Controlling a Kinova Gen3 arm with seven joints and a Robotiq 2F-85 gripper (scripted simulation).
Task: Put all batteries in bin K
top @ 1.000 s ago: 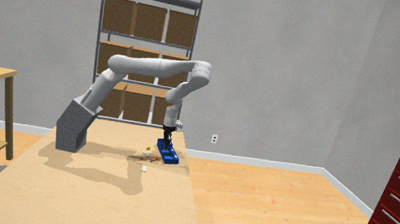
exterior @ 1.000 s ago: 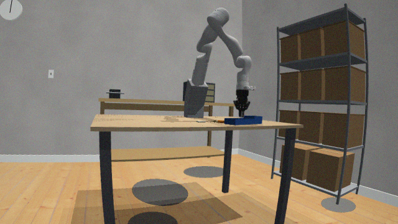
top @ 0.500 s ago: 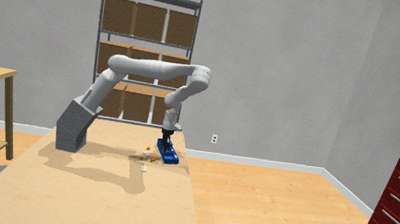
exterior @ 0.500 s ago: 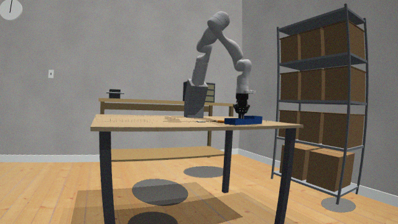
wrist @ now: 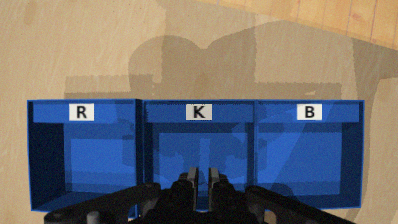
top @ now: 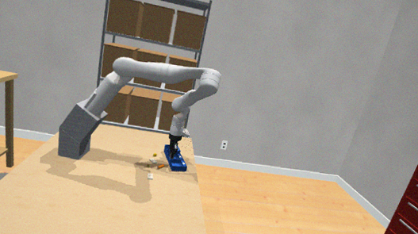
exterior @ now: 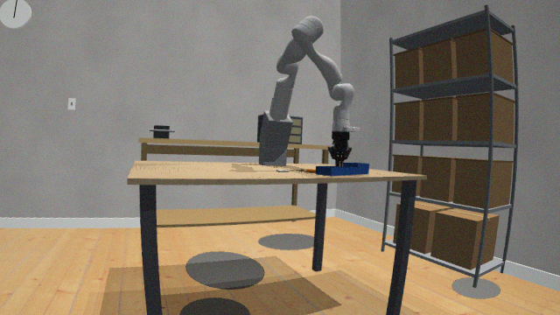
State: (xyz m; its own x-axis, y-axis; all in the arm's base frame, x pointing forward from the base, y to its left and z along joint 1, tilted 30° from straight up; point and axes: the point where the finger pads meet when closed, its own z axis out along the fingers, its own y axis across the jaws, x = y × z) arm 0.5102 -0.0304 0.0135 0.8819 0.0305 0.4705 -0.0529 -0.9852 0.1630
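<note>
My gripper is now 20 mm short of the blue bin and 10 mm above it. The rest, counted from my hand: orange battery (80 mm to the right, 80 mm behind, 30 mm below); then round black-and-yellow thing (150 mm behind, 70 mm to the right, 30 mm below); then yellow die (90 mm behind, 60 mm to the left, 30 mm below).
</note>
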